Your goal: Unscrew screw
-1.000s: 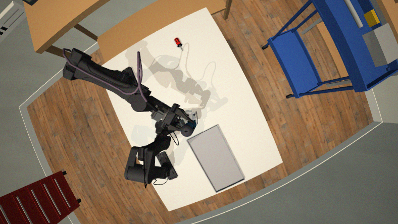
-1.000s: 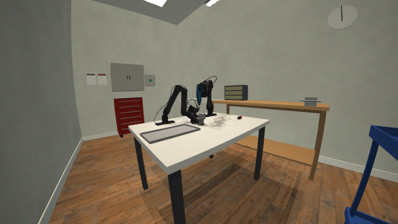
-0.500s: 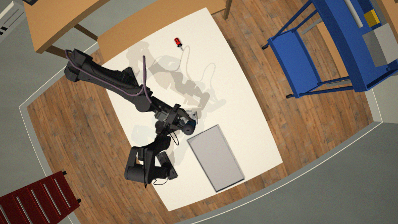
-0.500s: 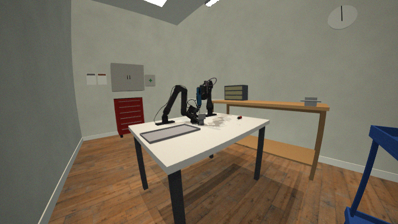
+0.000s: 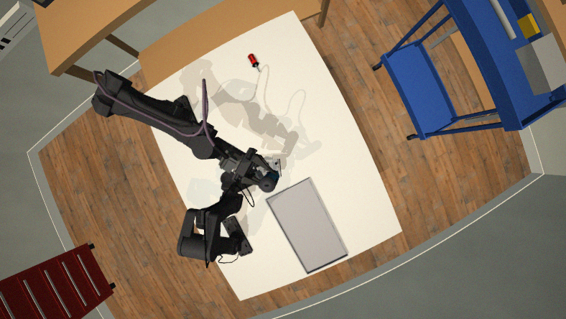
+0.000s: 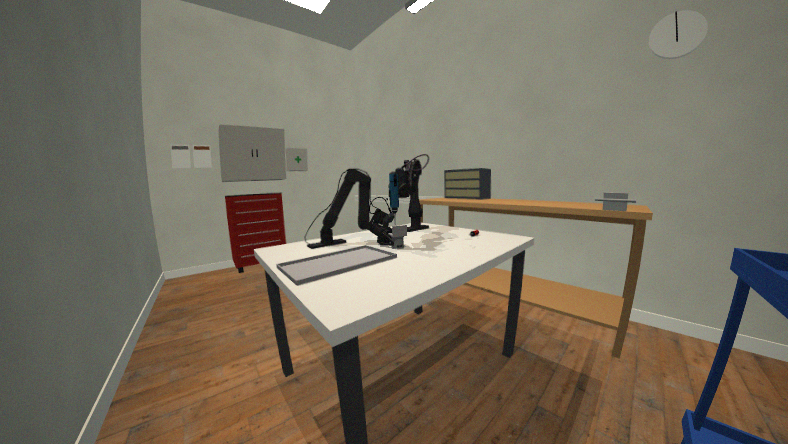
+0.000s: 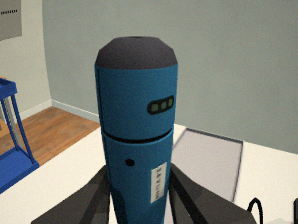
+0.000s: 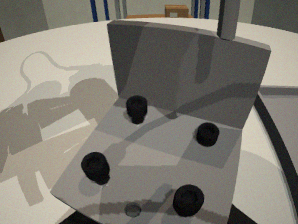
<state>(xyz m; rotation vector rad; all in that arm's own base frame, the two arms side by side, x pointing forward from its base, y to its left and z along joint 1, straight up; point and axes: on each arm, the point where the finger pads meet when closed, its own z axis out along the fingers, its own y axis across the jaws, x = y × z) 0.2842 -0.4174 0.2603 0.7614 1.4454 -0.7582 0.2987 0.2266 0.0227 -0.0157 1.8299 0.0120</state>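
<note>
Now: right hand 50 mm below the grey bracket. Round my right hand: flat grey tray 40 mm ahead, 320 mm to the right, 20 mm below; then red-handled screwdriver 110 mm ahead, 470 mm to the left, 10 mm below.
</note>
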